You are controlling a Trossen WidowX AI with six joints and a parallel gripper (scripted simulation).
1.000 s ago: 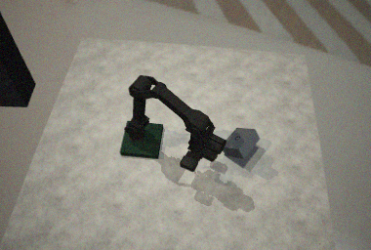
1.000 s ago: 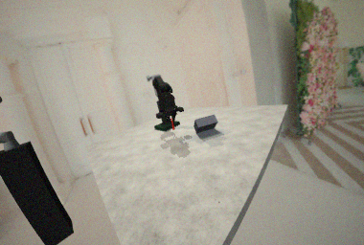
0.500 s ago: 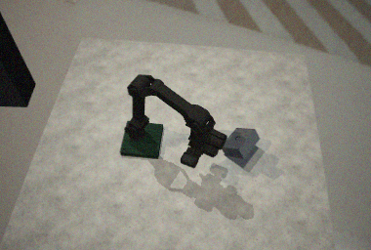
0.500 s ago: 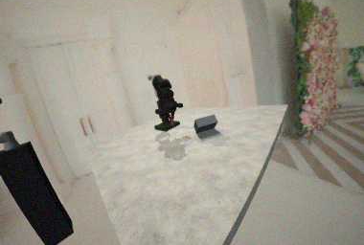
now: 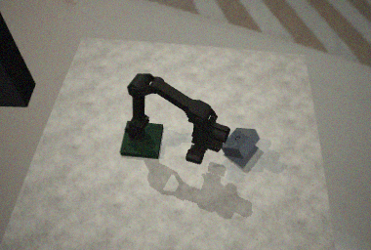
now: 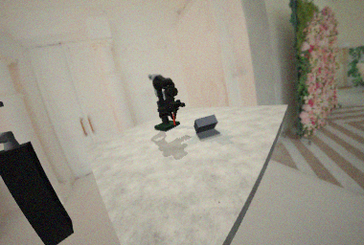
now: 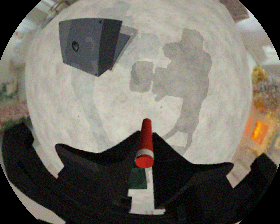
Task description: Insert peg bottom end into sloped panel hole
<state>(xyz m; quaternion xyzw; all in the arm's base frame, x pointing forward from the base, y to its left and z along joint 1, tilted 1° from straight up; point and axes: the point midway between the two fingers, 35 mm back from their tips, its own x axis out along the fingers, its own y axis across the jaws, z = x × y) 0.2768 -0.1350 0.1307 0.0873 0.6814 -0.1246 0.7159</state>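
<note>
My gripper tip is 180 mm short of the grey sloped panel, 90 mm to the right of it and 60 mm above it. From my gripper tip the other things lie so: red peg: 20 mm above.
</note>
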